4 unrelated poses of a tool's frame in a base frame.
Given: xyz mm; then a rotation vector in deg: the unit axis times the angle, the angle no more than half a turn.
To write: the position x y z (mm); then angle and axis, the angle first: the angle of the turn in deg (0 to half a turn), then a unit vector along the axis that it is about. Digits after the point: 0 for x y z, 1 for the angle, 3 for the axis.
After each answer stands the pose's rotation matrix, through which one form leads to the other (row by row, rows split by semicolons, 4 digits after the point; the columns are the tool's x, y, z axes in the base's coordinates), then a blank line. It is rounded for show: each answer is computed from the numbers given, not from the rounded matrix.
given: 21, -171, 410, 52.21, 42.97, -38.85
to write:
21, -171, 410, 78.0, 0.669, 0.551, -0.498
0.5631 0.7794 0.2748; -0.1952 0.4486 -0.8722; -0.8030 0.4375 0.4047

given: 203, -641, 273, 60.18, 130.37, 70.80
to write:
203, -641, 273, 160.1, 0.376, 0.814, 0.442
-0.6661 0.4434 0.5998; 0.7445 0.3464 0.5708; 0.0453 0.8267 -0.5608

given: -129, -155, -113, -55.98, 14.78, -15.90
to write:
-129, -155, -113, 60.0, -0.932, 0.246, -0.265
0.9346 0.1145 0.3369; -0.3443 0.5297 0.7751; -0.0897 -0.8404 0.5345

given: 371, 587, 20, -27.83, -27.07, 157.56
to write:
371, 587, 20, 162.3, -0.172, -0.167, 0.971
-0.8951 -0.2398 -0.3759; 0.3515 -0.8982 -0.2640; -0.2743 -0.3685 0.8882

